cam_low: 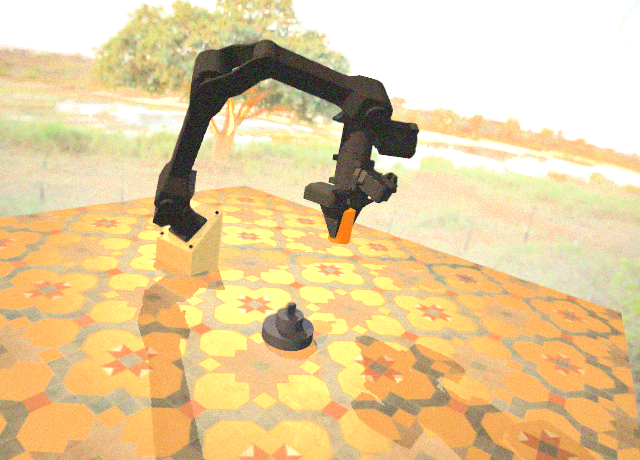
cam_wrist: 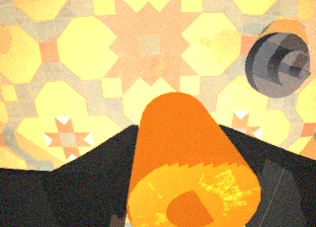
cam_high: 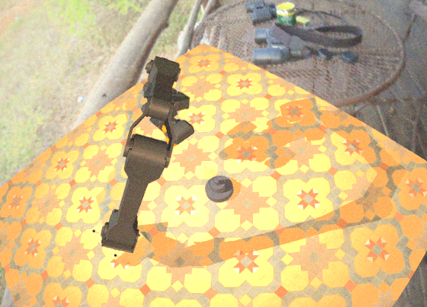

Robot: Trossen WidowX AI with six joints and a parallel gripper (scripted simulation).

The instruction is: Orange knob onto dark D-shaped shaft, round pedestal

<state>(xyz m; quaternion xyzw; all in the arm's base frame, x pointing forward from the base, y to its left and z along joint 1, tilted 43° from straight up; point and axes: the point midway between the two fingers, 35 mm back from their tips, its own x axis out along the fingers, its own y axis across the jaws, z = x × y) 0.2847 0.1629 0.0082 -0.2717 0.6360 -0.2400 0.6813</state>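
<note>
Right now my gripper tip is 150 mm to the left of the round pedestal, 110 mm above it and 30 mm short of it. The rest, counted from my gripper tip: orange knob (20 mm above).
</note>
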